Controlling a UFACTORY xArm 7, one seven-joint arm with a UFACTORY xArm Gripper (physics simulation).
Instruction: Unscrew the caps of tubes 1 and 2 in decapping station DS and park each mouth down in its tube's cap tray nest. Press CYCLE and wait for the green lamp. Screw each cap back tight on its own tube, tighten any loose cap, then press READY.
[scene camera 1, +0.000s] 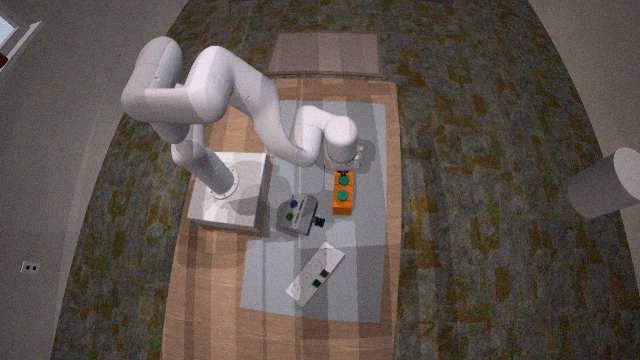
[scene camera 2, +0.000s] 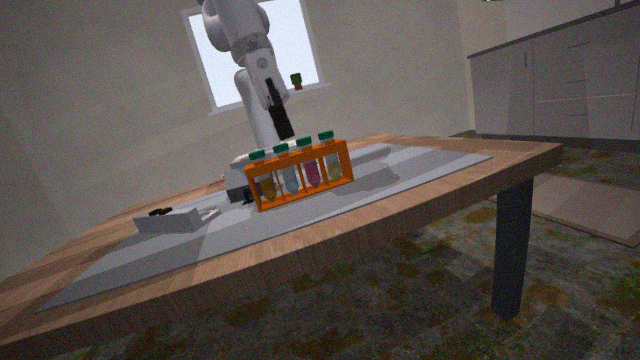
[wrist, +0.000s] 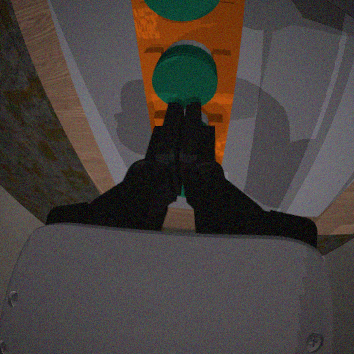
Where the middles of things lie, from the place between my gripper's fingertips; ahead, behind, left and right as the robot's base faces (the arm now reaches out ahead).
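Grey control box (scene camera 1: 304, 213): 110 mm behind my hand, 140 mm to the right of it, 90 mm below it.
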